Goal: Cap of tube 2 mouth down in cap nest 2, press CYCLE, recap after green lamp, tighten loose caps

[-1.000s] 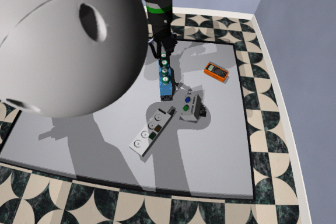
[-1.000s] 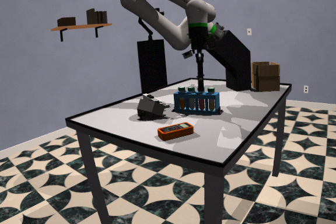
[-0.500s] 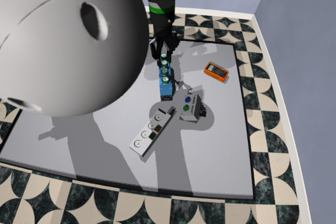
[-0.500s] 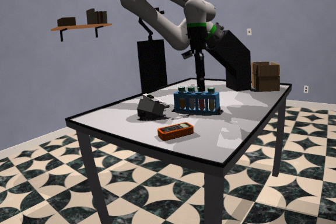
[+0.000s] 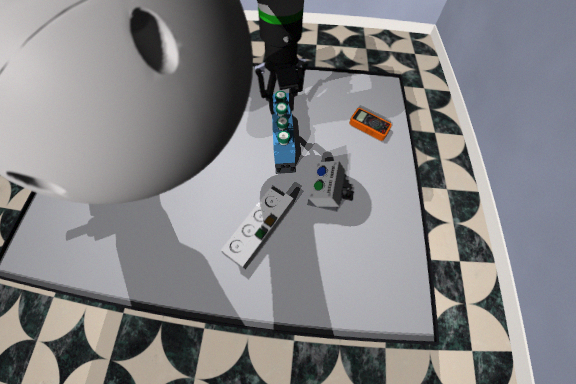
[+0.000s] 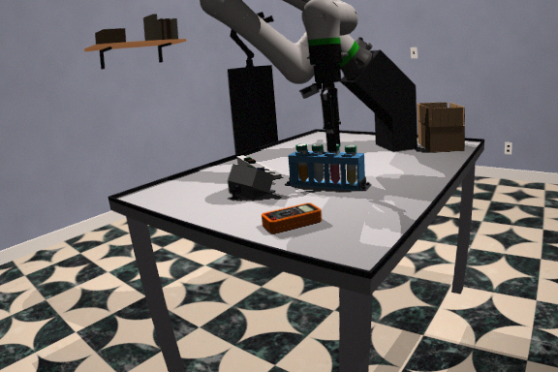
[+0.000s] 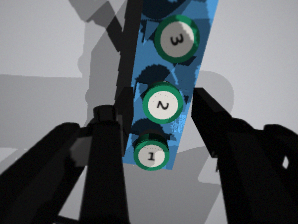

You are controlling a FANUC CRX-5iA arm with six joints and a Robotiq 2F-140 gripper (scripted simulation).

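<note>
Now: hand 30 mm above the cap. From my hand the other things lie so: green ready key 90 mm ahead, 240 mm to the right, 80 mm below; then blue cycle key 100 mm ahead, 190 mm to the right, 80 mm below; then key housing 110 mm ahead, 220 mm to the right, 90 mm below.
</note>
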